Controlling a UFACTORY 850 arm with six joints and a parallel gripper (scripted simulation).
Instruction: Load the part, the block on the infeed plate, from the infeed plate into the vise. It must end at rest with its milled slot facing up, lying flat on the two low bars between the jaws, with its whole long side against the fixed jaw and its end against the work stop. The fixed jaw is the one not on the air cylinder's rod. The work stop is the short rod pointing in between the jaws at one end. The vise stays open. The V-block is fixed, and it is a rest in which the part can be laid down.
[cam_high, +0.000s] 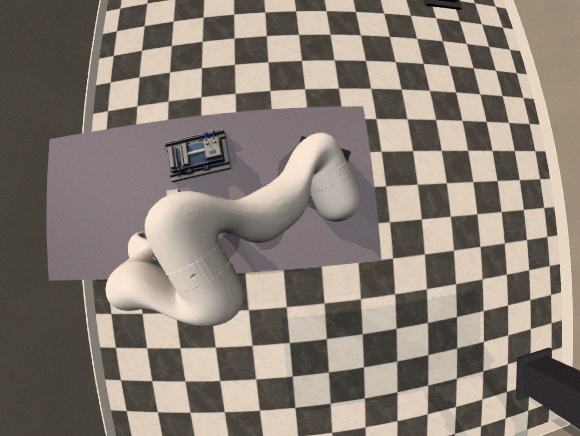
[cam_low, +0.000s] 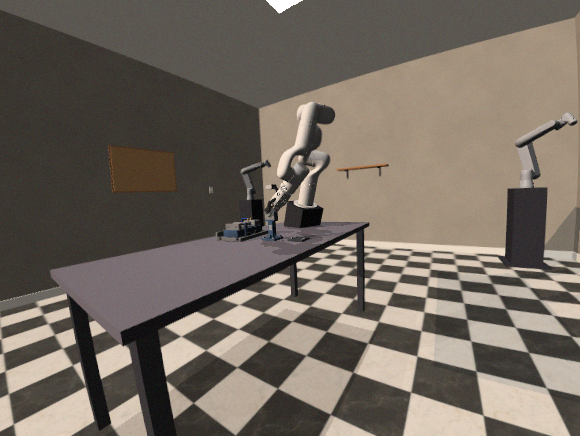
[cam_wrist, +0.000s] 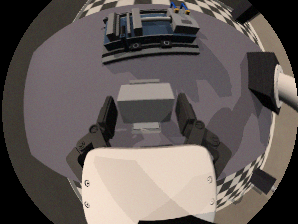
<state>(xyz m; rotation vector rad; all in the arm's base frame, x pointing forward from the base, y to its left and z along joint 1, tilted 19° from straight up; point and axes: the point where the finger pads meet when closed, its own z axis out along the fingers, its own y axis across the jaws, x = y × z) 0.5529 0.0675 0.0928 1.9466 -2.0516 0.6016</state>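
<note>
Right now the part is 20 mm below my hand and 10 mm to the right of it. Round my hand: vise: 240 mm to the right, 130 mm below, 10 mm behind; then air cylinder rod: 240 mm to the right, 90 mm below, 30 mm behind.
</note>
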